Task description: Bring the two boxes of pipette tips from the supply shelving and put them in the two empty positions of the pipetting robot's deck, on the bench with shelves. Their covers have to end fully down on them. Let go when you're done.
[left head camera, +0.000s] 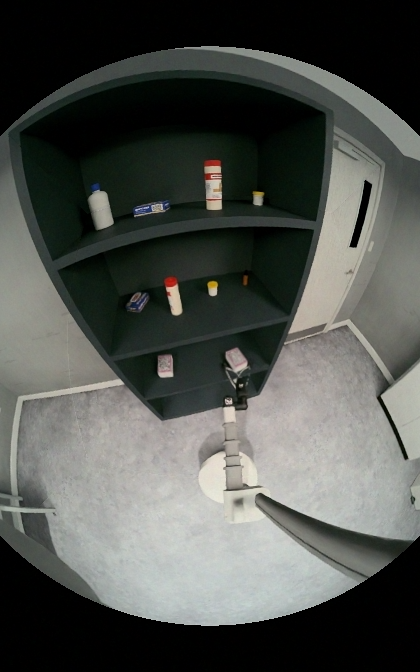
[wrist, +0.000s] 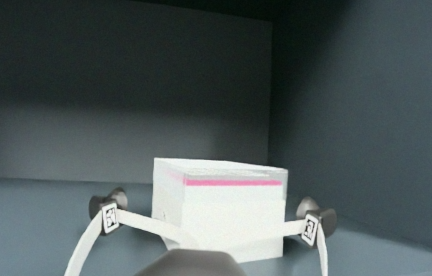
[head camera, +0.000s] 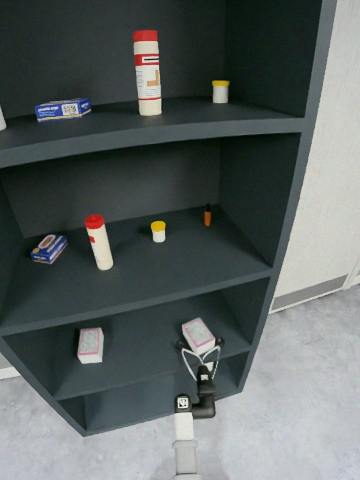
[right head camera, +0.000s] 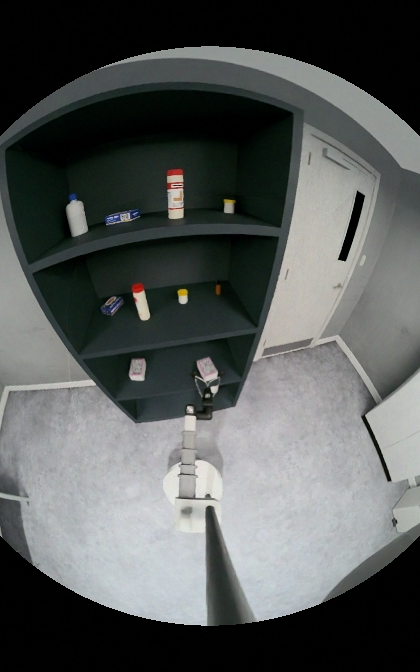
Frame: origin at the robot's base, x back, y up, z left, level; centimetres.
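Seen in the pictures: hand, tool point: (wrist: 211, 212) (head camera: 199, 341).
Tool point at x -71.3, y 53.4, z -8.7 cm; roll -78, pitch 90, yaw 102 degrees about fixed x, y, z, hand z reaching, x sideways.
Observation:
A point is followed by its place in that frame.
Two white pipette tip boxes with pink-banded clear covers stand on the third shelf down of the dark supply shelving (head camera: 285, 126) {x -67.6, y 140.2, z -26.2 cm}. The right box (head camera: 198, 332) (left head camera: 236, 358) (right head camera: 206, 367) (wrist: 232, 227) is slightly turned, its cover on. The left box (head camera: 90, 344) {x -69.3, y 57.6, z 37.1 cm} (left head camera: 165, 366) (right head camera: 137, 369) stands well to its left. My gripper (head camera: 200, 344) {x -71.3, y 53.4, z -8.7 cm} (left head camera: 237, 370) (right head camera: 207, 374) (wrist: 212, 212) {x -71.3, y 53.4, z -8.7 cm} is open, with one fingertip to each side of the right box's near end and a gap on both sides in the wrist view. The pipetting robot's deck does not show.
The shelf above holds a red-capped tube (head camera: 100, 243) {x -72.7, y 106.8, z 22.1 cm}, a yellow-lidded jar (head camera: 158, 232) {x -86.2, y 100.5, z 5.3 cm}, a small orange bottle (head camera: 207, 216) {x -95.3, y 100.5, z -13.3 cm} and a blue box (head camera: 49, 249) {x -79.7, y 100.3, z 43.3 cm}. The shelving's right side wall (wrist: 360, 115) {x -82.6, y 64.6, z -27.7 cm} is near the right box. A white object (right head camera: 214, 389) shows below, partly hidden. A door (right head camera: 310, 250) is at right.

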